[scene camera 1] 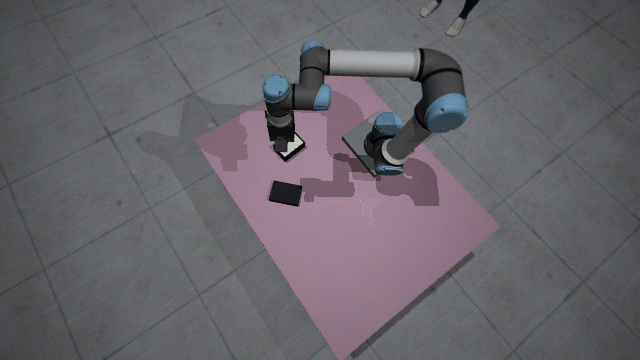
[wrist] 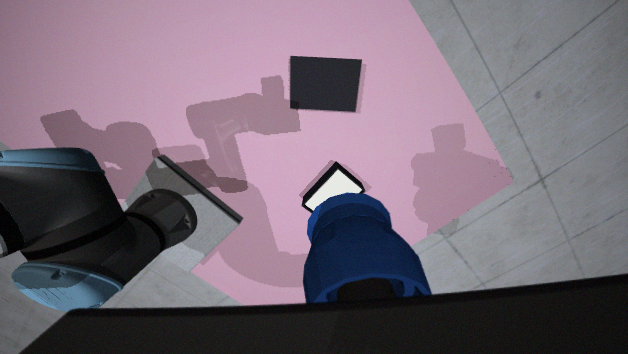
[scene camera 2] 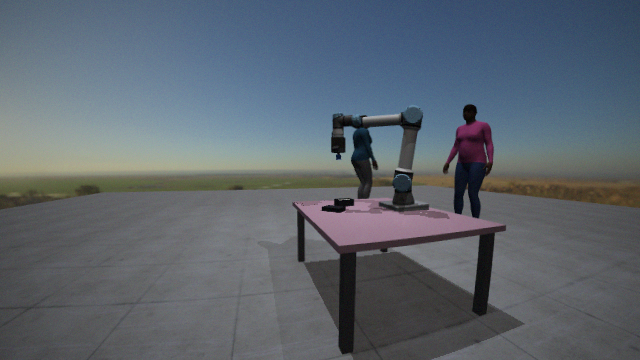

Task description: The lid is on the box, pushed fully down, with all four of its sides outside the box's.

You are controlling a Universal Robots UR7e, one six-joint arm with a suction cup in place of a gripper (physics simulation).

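Seen in the pictures: hand, tool point: (wrist: 349, 230) (scene camera 2: 338, 159); arm's base, link origin: (wrist: 169, 215) (scene camera 2: 403, 203).
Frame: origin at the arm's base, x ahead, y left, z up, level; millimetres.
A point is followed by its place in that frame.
The box (scene camera 1: 295, 146) @[y -227, x 330, z 4 mm] (scene camera 2: 344, 202) @[y -209, x 363, z -6 mm] (wrist: 334, 186) @[y -236, x 369, z 4 mm] stands upright on the table, black-walled with a white inside showing; the tool hides part of it in scene camera 1 and the wrist view. The lid (scene camera 1: 285, 193) @[y -65, x 499, z -9 mm] (scene camera 2: 333, 208) @[y -23, x 514, z -12 mm] (wrist: 325, 84) @[y -70, x 498, z -9 mm] lies apart from the box, a flat black rectangle with a plain dark face up, turned at a different angle. My suction gripper (scene camera 1: 281, 146) @[y -134, x 439, z 305 mm] (scene camera 2: 338, 157) (wrist: 348, 210) points down with its blue cup, holds nothing and hangs well above the table near the box. The cup's underside is hidden in the wrist view.
The pink table (scene camera 1: 380, 265) @[y 426, x 355, z -35 mm] (scene camera 2: 400, 230) @[y 495, x 373, z -35 mm] (wrist: 400, 100) @[y -200, x 591, z -35 mm] carries the arm's grey base plate (scene camera 1: 356, 145) @[y -66, x 88, z -4 mm] (scene camera 2: 417, 205) @[y 108, x -37, z -2 mm] (wrist: 210, 220) @[y -87, x 68, z -2 mm], to the right of the box in scene camera 1. The table's edge passes to the left of the box and lid there. Two people stand beyond the table in scene camera 2.
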